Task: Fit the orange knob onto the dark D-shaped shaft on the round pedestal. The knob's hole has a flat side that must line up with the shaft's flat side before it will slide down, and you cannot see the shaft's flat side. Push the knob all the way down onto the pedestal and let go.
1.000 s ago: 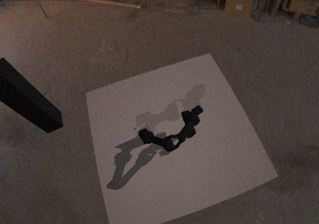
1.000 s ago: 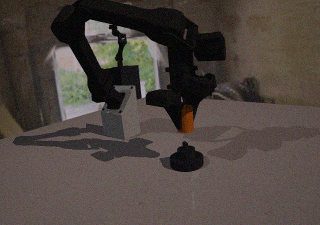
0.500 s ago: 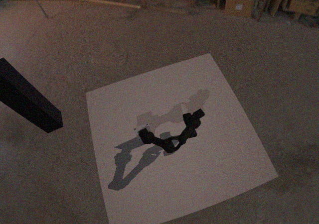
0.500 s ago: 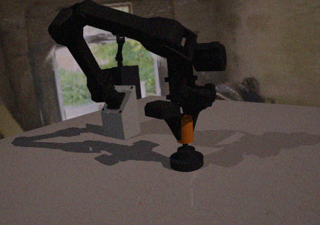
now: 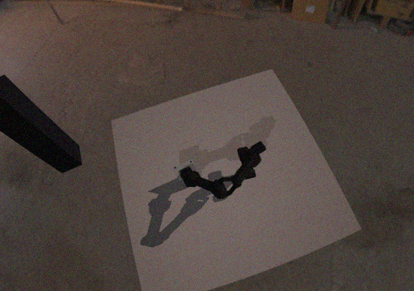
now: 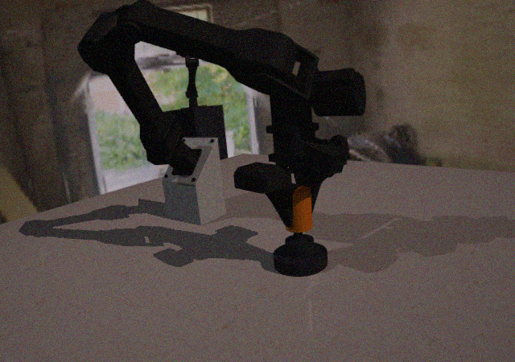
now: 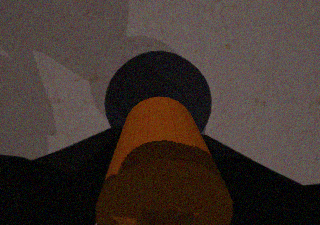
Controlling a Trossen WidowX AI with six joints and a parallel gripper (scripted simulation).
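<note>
Now: gripper tip 20 mm below the orange knob. Also, from my gripper tip: dark round pedestal (40 mm below).
</note>
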